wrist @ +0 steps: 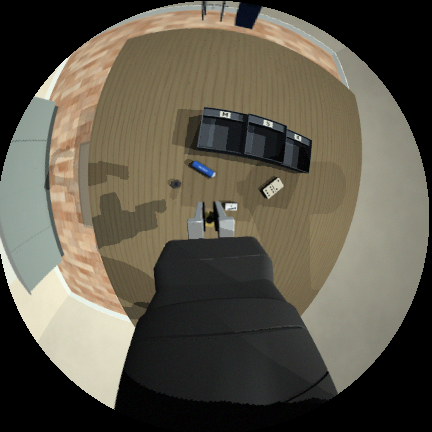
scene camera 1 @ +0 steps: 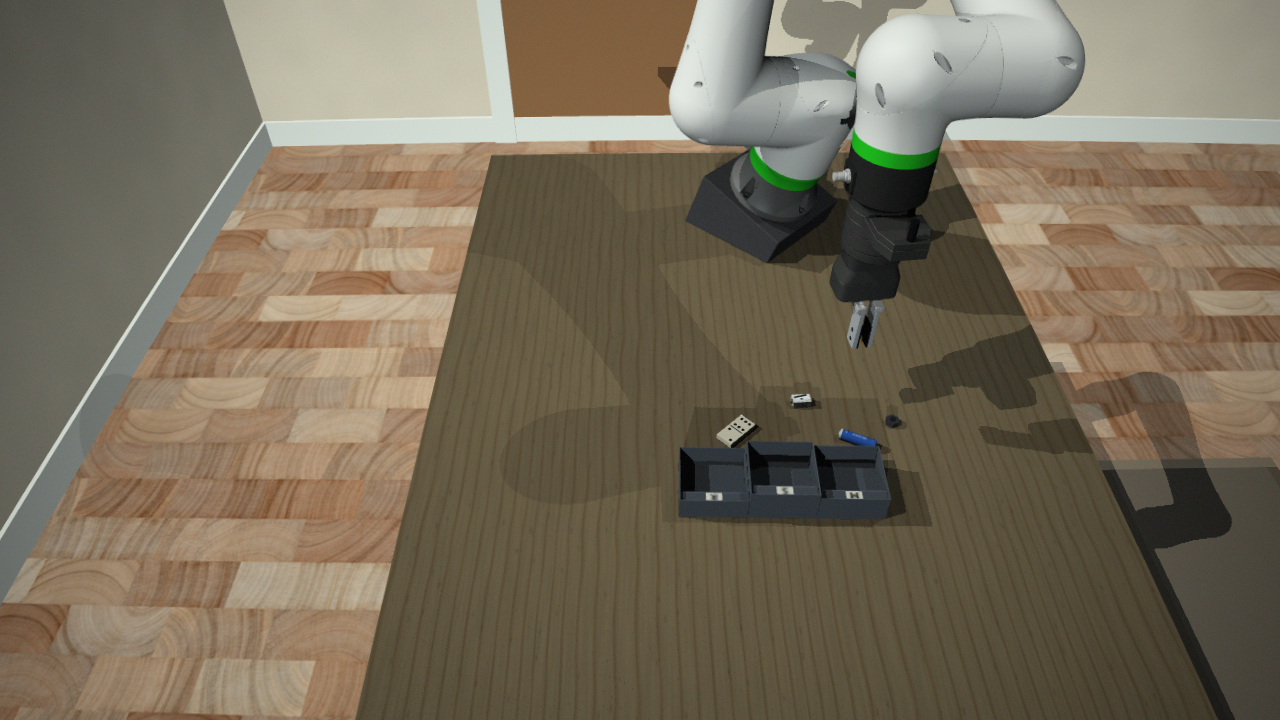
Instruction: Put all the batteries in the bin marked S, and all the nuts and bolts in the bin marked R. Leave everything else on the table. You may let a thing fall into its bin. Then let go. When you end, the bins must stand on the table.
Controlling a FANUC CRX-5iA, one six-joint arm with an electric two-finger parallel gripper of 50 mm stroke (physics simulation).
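Frame: origin at the arm's base, x right, y back, z down, level; centimetres.
Seen in the pictures: gripper, fingertip midpoint: (wrist: pixel 208 210) (scene camera 1: pixel 859 342); arm's base, origin of the base link: (scene camera 1: pixel 772 188).
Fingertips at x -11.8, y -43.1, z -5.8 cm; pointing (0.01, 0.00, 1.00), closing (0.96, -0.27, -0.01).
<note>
Pixels of each thing's top centre, then the offset from my fingertips to it. "pt": a spot on its surface instead. Level surfaces: height alone.
- small brass-coloured nut, middle of its top: (wrist: pixel 209 219) dx +0.3, dy +1.0, dz -0.6 cm
- blue battery, middle of its top: (scene camera 1: pixel 857 435) (wrist: pixel 203 169) dx -1.7, dy -4.7, dz +12.2 cm
- dark nut, middle of its top: (scene camera 1: pixel 892 419) (wrist: pixel 175 183) dx -6.6, dy -0.5, dz +12.7 cm
- bin marked S, middle of its top: (scene camera 1: pixel 783 467) (wrist: pixel 267 137) dx +8.1, dy -14.0, dz +8.9 cm
- bin marked R, surface spot: (scene camera 1: pixel 713 509) pt dx +16.0, dy -19.1, dz +12.0 cm
- bin marked M, surface spot: (scene camera 1: pixel 853 509) (wrist: pixel 224 113) pt dx -0.7, dy -17.1, dz +11.6 cm
- domino, middle of its top: (scene camera 1: pixel 736 429) (wrist: pixel 273 187) dx +14.2, dy -5.1, dz +12.9 cm
- metal sharpener, middle of its top: (scene camera 1: pixel 801 398) (wrist: pixel 230 206) dx +5.7, dy +1.5, dz +12.4 cm
- table, its level: dz +13.6 cm
My gripper (scene camera 1: pixel 861 345) (wrist: pixel 208 210) is shut on a small brass-coloured nut (wrist: pixel 210 224), high above the table behind the bins. A blue battery (scene camera 1: pixel 857 437) (wrist: pixel 203 169) lies on the table close behind the bin marked M. A dark nut (scene camera 1: pixel 892 420) (wrist: pixel 175 184) lies near the battery. The bin marked S (scene camera 1: pixel 784 505) (wrist: pixel 256 120) is the middle one of the row. The bin marked R (scene camera 1: pixel 713 509) (wrist: pixel 306 142) is at the left end in the scene view. No loose object shows inside either bin; parts of their floors are shadowed.
The bin marked M (scene camera 1: pixel 853 509) (wrist: pixel 212 112) is at the row's other end. A domino (scene camera 1: pixel 736 430) (wrist: pixel 272 188) lies behind the bin marked R. A metal sharpener (scene camera 1: pixel 801 400) (wrist: pixel 231 206) lies farther back, toward the robot base. The bins stand on the table (scene camera 1: pixel 581 591) (wrist: pixel 165 70).
</note>
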